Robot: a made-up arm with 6 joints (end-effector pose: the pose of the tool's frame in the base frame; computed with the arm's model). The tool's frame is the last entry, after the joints. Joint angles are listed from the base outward.
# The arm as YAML. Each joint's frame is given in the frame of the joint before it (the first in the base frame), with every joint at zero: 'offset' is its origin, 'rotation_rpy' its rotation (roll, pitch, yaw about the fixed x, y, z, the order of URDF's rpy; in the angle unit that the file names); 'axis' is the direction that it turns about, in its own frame. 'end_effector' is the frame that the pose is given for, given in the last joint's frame.
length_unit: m
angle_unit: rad
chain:
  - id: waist
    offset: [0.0, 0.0, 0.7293]
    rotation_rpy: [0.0, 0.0, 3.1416]
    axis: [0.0, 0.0, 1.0]
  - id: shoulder
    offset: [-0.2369, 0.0, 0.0]
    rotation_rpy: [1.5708, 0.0, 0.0]
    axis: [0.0, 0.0, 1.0]
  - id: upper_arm
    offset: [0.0, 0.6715, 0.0]
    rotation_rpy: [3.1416, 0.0, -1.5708]
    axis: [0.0, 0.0, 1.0]
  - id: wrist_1
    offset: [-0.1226, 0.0, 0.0]
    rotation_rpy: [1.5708, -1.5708, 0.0]
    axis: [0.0, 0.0, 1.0]
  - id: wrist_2
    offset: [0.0, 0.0, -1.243]
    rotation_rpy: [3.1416, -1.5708, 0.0]
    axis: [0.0, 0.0, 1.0]
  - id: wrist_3
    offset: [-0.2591, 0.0, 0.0]
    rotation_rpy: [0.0, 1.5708, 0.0]
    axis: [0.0, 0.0, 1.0]
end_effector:
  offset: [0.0, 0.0, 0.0]
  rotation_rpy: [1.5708, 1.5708, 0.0]
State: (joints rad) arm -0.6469 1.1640 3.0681 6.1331 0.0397 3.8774
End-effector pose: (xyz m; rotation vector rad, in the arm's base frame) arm 0.1880 -0.1439 2.3708 1.1019 -1.0089 1.7635
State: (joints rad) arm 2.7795 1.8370 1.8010 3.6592 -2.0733 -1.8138
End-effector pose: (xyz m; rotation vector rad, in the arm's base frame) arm -1.9230 0.6082 0.8321 1.7798 -1.3929 0.6537
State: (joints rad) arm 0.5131 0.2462 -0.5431 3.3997 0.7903 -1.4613
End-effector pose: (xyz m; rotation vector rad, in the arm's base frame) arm 1.2124 0.6292 0.3298 -1.9456 0.8302 1.6585
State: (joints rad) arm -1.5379 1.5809 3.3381 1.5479 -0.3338 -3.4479
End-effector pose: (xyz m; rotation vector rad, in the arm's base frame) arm -0.0679 -0.5166 2.1622 0.1335 -1.8451 0.5027
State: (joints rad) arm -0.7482 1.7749 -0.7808 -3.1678 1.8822 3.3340
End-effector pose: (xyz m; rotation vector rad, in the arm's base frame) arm -0.1009 0.1024 0.0531 -0.8481 -1.7015 -0.6832
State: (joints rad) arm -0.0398 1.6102 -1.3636 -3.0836 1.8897 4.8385
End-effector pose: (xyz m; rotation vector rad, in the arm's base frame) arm -0.2585 -0.0040 0.6301 -1.3500 -0.9835 -1.2254
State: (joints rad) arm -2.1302 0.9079 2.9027 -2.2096 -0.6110 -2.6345
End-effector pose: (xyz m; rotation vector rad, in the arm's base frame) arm 0.1144 -0.0421 2.3820 2.2078 0.0624 0.9356
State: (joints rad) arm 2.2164 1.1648 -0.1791 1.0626 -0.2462 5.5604
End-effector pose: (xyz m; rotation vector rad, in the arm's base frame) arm -0.7258 1.0552 -0.4408 -1.8214 0.3404 1.7451
